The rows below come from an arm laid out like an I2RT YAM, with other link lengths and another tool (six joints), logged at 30 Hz.
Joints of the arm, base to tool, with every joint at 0 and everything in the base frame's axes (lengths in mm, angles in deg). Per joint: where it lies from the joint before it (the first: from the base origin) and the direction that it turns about. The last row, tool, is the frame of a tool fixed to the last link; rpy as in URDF.
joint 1: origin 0 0 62.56 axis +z
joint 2: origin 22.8 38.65 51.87 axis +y
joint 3: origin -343.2 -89.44 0 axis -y
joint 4: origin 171.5 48.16 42 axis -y
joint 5: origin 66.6 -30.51 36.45 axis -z
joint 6: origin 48.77 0 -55.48 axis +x
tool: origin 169 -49 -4 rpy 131.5 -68.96 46.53
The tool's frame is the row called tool.
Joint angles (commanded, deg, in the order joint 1, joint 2, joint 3, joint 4, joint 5, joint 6), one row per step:
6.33 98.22 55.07 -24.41 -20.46 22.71
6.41 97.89 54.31 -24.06 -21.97 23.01
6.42 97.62 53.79 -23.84 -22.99 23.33
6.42 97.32 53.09 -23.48 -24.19 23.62
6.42 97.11 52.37 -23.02 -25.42 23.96
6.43 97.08 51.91 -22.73 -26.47 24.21
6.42 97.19 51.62 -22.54 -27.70 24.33
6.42 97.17 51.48 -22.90 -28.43 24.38
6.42 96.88 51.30 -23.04 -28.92 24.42
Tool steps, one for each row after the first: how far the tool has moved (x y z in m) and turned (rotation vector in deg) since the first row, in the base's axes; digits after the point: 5 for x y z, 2 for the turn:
-0.00430 0.00585 -0.00009 1.47 0.35 0.40
-0.00740 0.00957 0.00009 2.51 0.62 0.52
-0.01110 0.01384 0.00009 3.69 0.91 0.73
-0.01459 0.01823 -0.00017 4.92 1.24 0.91
-0.01716 0.02204 -0.00052 5.94 1.61 1.10
-0.01924 0.02642 -0.00069 7.08 2.01 1.45
-0.02248 0.02879 -0.00076 7.72 2.59 1.65
-0.02460 0.03039 0.00024 8.18 2.70 1.80

